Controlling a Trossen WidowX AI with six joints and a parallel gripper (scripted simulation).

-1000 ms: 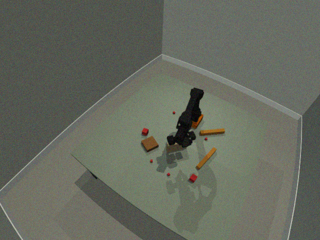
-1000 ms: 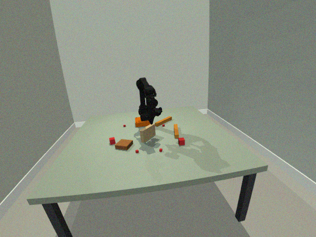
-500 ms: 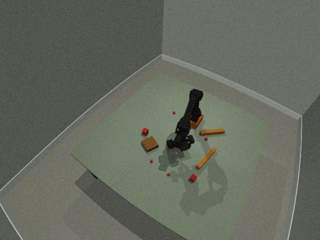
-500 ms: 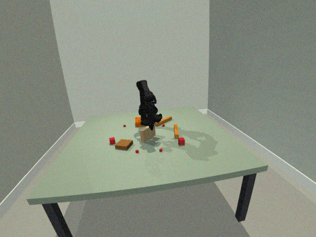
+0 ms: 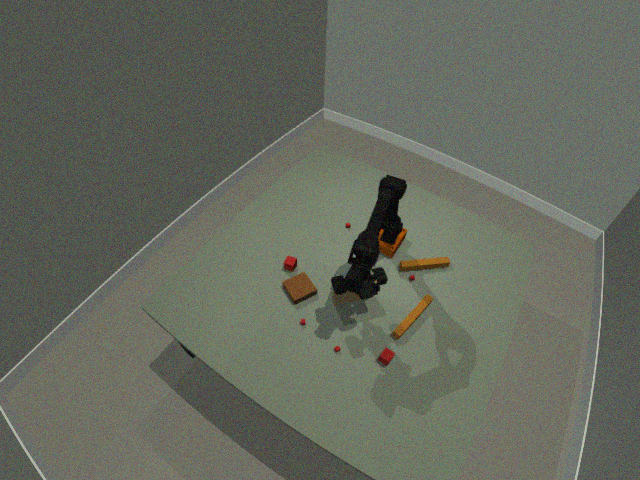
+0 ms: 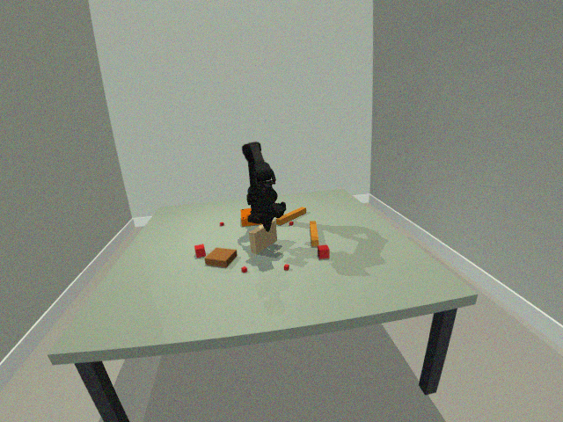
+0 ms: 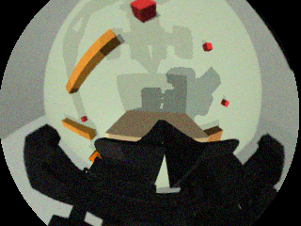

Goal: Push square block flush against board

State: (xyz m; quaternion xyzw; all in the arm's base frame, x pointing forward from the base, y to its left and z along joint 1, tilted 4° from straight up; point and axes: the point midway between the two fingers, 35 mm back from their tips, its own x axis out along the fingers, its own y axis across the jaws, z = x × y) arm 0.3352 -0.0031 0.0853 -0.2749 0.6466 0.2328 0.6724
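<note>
Now: gripper tip 30 mm above the board, 20 mm to the left of it and 20 mm past it. Round my gripper tip: square block 210 mm to the right, 60 mm below, 40 mm ahead.
</note>
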